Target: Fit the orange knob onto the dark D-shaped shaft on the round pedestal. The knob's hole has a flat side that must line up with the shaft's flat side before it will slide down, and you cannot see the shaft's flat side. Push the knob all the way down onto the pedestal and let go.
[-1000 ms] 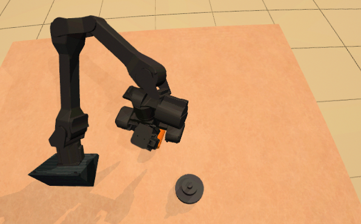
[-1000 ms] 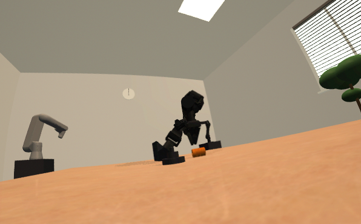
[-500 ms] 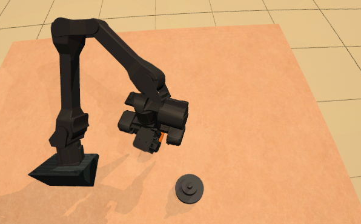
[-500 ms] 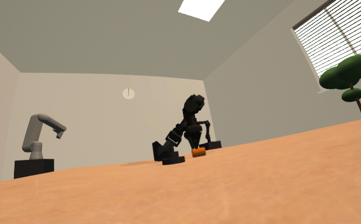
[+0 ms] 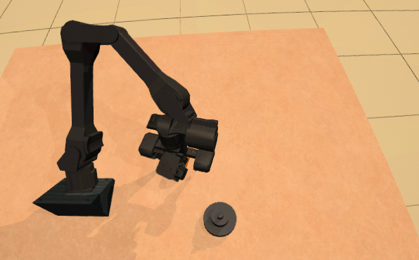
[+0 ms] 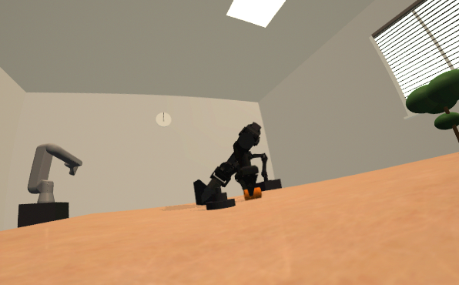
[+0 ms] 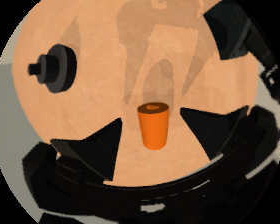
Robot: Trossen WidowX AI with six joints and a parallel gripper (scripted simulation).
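Right now my gripper tip is 10 mm to the right of the orange knob and 10 mm below it. Also, from my gripper tip: dark round pedestal (160 mm to the right, 90 mm ahead, 20 mm above).
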